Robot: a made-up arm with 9 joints. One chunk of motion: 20 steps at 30 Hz.
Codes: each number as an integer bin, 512 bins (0 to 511) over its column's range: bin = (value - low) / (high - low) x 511, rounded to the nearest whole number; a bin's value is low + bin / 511 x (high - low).
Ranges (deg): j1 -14..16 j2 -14..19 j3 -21..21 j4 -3..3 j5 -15..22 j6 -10..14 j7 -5..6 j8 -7..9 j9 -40..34
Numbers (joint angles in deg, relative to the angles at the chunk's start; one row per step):
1: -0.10 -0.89 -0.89 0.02 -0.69 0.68 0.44 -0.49 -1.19
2: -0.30 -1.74 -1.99 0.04 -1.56 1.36 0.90 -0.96 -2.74
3: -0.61 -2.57 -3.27 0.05 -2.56 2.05 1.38 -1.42 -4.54
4: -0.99 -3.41 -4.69 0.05 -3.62 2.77 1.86 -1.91 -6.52
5: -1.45 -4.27 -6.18 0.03 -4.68 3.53 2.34 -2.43 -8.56
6: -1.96 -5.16 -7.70 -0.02 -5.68 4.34 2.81 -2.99 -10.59
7: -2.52 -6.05 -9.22 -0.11 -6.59 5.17 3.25 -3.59 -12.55
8: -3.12 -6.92 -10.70 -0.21 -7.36 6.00 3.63 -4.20 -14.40
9: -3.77 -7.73 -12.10 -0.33 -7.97 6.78 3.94 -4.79 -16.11
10: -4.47 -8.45 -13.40 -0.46 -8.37 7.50 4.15 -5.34 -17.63
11: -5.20 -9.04 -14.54 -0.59 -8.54 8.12 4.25 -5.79 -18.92
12: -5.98 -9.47 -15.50 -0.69 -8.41 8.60 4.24 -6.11 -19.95
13: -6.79 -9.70 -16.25 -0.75 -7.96 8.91 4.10 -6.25 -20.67
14: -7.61 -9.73 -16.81 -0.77 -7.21 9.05 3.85 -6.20 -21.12
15: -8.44 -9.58 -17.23 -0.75 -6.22 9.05 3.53 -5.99 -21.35
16: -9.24 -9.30 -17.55 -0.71 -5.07 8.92 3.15 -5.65 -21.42
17: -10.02 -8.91 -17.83 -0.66 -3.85 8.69 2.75 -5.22 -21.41
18: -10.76 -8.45 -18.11 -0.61 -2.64 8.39 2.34 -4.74 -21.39
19: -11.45 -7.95 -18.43 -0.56 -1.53 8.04 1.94 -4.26 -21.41
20: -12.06 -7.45 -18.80 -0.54 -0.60 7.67 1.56 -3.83 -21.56
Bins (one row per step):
1: 237 203 245 257 198 227 253 208 268
2: 233 190 231 259 186 242 274 193 257
3: 228 177 216 260 172 257 296 178 245
4: 222 164 198 260 157 272 319 163 231
5: 214 151 180 258 143 288 341 146 217
6: 205 137 162 254 129 305 363 128 203
7: 196 123 143 246 116 323 383 109 190
8: 185 110 125 238 106 341 401 89 177
9: 174 97 108 227 97 357 415 71 165
10: 162 86 92 216 92 373 425 53 154
11: 150 77 79 205 89 386 430 39 146
12: 137 70 67 197 91 396 429 28 138
13: 123 67 58 192 97 403 423 24 133
14: 109 66 51 190 108 406 411 26 130
15: 95 68 46 192 121 406 396 32 129
16: 81 73 42 195 137 403 379 43 128
17: 68 79 39 199 154 398 360 57 128
18: 55 86 35 204 171 392 341 72 129
19: 43 94 31 208 186 384 322 88 128
20: 33 101 27 210 199 376 305 101 127

